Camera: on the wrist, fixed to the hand. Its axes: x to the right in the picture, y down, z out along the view.
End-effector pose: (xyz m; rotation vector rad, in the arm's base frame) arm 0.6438 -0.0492 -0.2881 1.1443 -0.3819 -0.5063
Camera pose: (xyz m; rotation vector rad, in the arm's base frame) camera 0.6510 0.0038 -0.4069 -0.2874 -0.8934 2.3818
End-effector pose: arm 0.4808 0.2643 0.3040 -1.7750 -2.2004 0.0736
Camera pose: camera 0.4230 0.2031 0.4035 -2.1892 1.7847 0.0174
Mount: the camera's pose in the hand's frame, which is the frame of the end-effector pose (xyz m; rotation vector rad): -0.0276 -0.0919 -0.0882 -0.0028 0.7280 3.0154
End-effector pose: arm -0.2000 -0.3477 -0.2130 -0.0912 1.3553 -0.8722
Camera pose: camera -0.3207 -0.3583 -0.1651 1.8495 0.5832 1.7838
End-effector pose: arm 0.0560 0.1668 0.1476 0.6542 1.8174 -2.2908
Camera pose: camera 0.0679 0.2704 0.2258 1.7870 -0.4217 0.2480
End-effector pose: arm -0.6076 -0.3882 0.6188 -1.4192 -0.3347 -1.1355
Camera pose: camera -0.7290 -0.4331 0.6340 -0.0912 1.7598 1.0350
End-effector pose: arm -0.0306 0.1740 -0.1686 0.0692 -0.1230 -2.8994
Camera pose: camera -0.0203 0.2627 -0.2636 0.3874 0.0101 0.2049
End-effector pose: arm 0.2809 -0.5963 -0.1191 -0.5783 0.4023 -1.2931
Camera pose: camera 0.1515 -0.6001 -0.1344 0.7374 1.0305 1.5345
